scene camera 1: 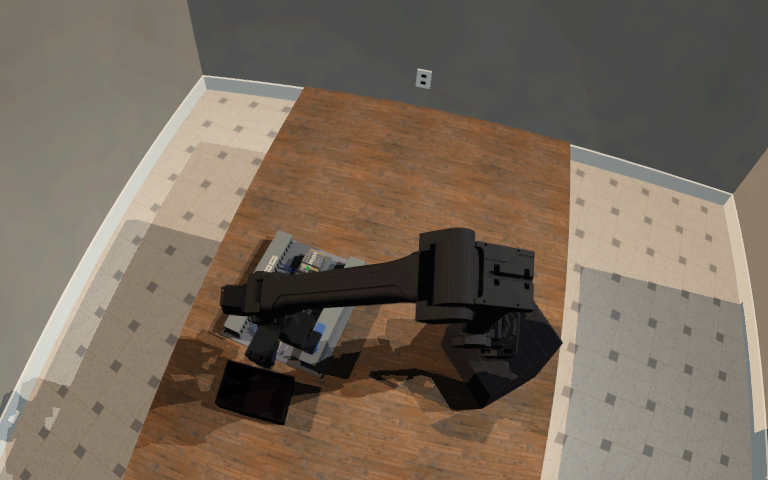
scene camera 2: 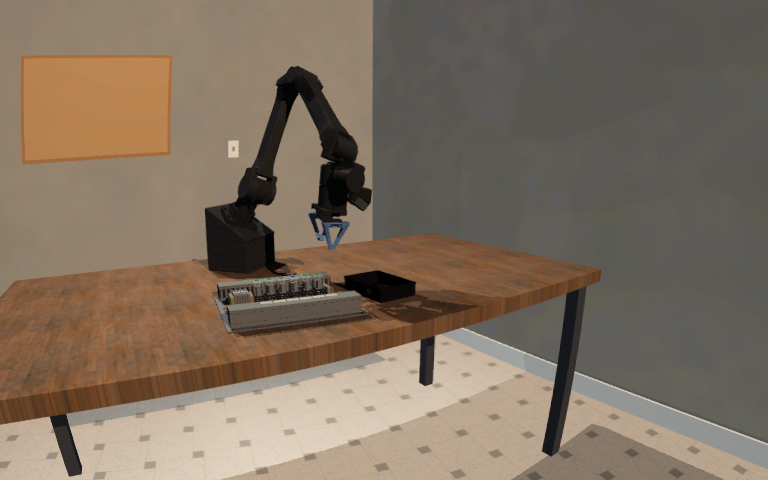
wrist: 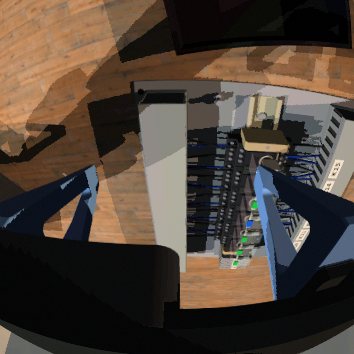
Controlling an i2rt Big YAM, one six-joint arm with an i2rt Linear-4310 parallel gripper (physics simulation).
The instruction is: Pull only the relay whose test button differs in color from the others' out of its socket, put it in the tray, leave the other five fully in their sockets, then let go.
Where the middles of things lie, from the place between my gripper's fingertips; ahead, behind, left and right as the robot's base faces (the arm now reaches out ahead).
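You'd find the tan end block (wrist: 256, 139) 10 cm below my hand, and it's 8 cm ahead of the hand and 4 cm to the right of it.
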